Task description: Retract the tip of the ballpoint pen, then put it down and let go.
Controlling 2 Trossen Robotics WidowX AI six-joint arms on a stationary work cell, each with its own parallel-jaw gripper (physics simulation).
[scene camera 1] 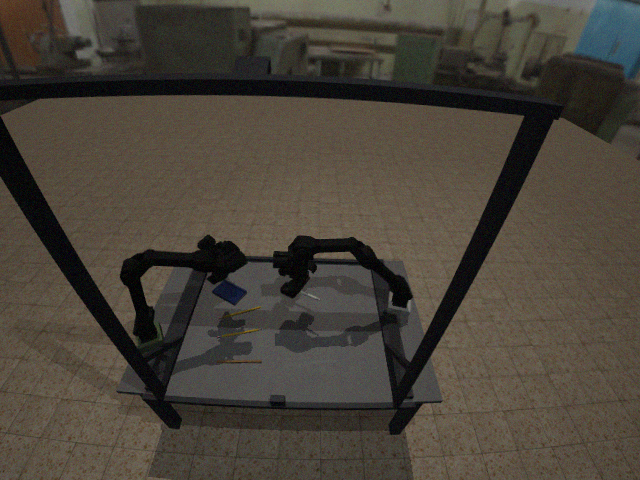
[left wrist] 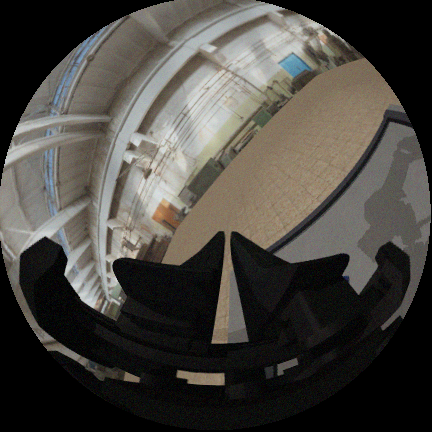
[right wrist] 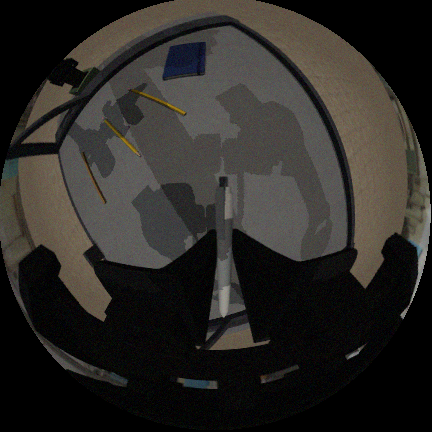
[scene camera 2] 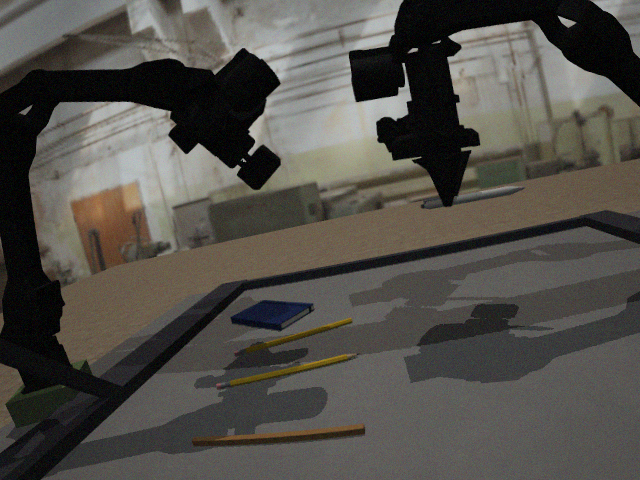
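Seen in the pictures: left gripper, fingertip midpoint: (scene camera 1: 220, 242) (left wrist: 226, 236) (scene camera 2: 234, 148); right gripper, fingertip midpoint: (scene camera 1: 298, 291) (right wrist: 223, 234) (scene camera 2: 450, 205); left arm's base, link origin: (scene camera 1: 148, 334); right arm's base, link origin: (scene camera 1: 399, 301).
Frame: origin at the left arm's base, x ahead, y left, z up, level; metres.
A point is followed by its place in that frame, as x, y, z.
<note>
The ballpoint pen (scene camera 1: 311, 296) @[0.641, -0.224, 0.126] (scene camera 2: 485, 195) @[0.633, -0.215, 0.123] (right wrist: 224, 255) @[0.616, -0.176, 0.126] is grey and white with a black button at one end. My right gripper (scene camera 2: 448, 202) @[0.611, -0.167, 0.114] (right wrist: 223, 234) @[0.611, -0.167, 0.114] is shut on its barrel and holds it roughly level above the table. In the right wrist view the button end points up the picture, away from the fingers, and the white tip end lies down between them. Whether the writing point is out is too small to tell. My left gripper (scene camera 2: 258, 167) (left wrist: 226, 236) @[0.389, 0.092, 0.275] is shut, with a thin empty gap between its fingers. It hangs in the air, apart from the pen, to its left in scene camera 2.
A blue notebook (scene camera 1: 229, 292) @[0.378, 0.088, -0.028] (scene camera 2: 272, 314) @[0.379, 0.072, -0.028] (right wrist: 184, 61) @[0.394, 0.076, -0.028] lies on the table. Two yellow pencils, one (scene camera 1: 245, 311) @[0.407, -0.045, -0.035] (scene camera 2: 299, 336) @[0.392, -0.045, -0.036] nearer it and another (scene camera 1: 240, 333) @[0.346, -0.143, -0.035] (scene camera 2: 289, 369) @[0.348, -0.143, -0.033], lie beside a brown stick (scene camera 1: 239, 361) @[0.297, -0.263, -0.034] (scene camera 2: 279, 435) @[0.301, -0.266, -0.033]. A dark frame post (scene camera 1: 470, 248) @[0.728, -0.681, 0.706] rises at the right in scene camera 1.
</note>
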